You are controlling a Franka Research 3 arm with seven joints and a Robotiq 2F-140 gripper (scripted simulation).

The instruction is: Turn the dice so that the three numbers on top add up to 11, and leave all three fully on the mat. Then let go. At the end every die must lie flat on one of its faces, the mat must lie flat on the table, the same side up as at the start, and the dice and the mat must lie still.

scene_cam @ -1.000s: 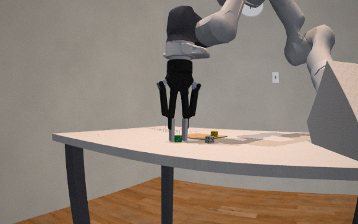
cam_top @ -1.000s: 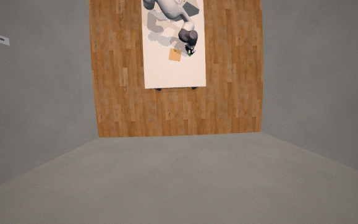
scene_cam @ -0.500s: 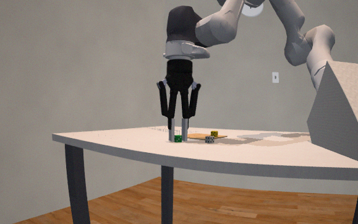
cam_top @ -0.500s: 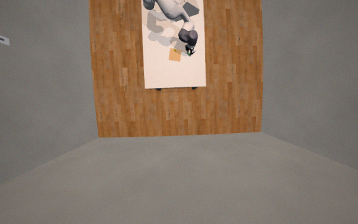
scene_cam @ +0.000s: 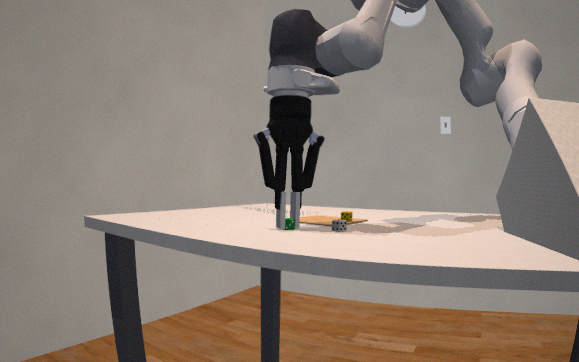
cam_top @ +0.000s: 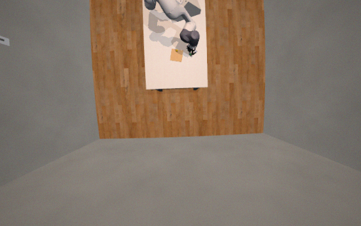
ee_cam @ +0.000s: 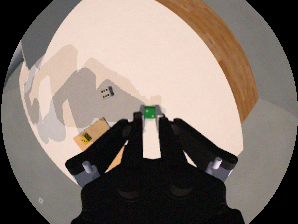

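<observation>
My gripper is now 90 mm past the white die, 30 mm to the left of it and 30 mm above it. The rest, counted from my hand: yellow die: 160 mm to the right, 60 mm behind, 20 mm below; green die: 30 mm below; tan mat: 170 mm to the right, 30 mm below, 10 mm behind.
</observation>
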